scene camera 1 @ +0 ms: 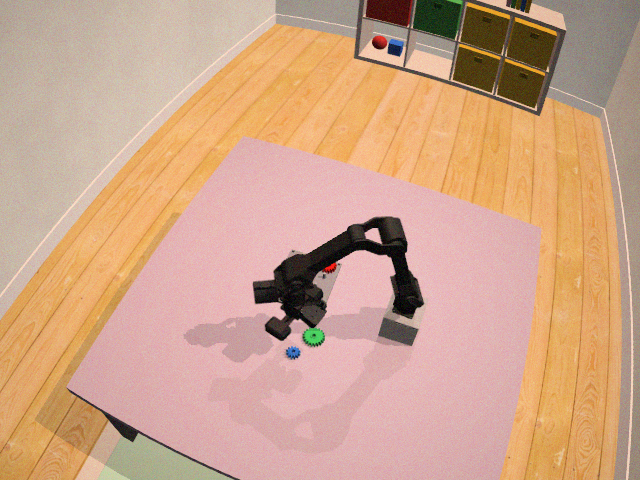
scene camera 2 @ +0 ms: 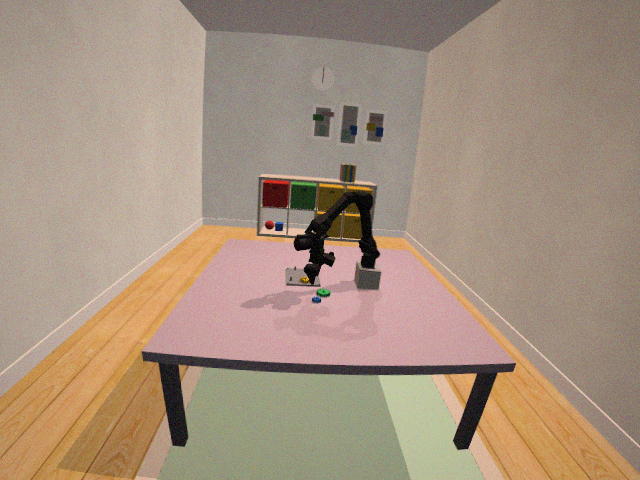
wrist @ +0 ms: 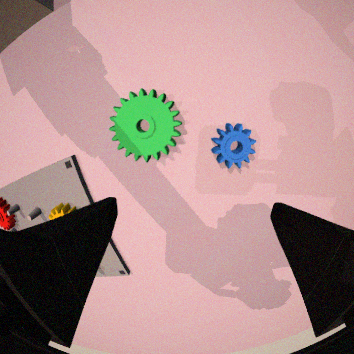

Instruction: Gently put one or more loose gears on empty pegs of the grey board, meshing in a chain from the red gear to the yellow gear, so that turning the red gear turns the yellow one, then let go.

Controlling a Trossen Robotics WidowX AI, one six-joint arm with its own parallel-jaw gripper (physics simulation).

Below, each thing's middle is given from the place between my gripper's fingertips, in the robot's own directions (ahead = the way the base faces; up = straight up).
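The green gear (wrist: 132, 137) is 3 cm to the right of my hand, 5 cm behind it and 8 cm below it. Measured from my hand too, the grey board (wrist: 62, 181) sits 6 cm ahead of it, 22 cm to the right of it and 8 cm below it. And there is the blue gear (wrist: 226, 137), which I find 2 cm behind my hand, 4 cm to the left of it and 8 cm below it.
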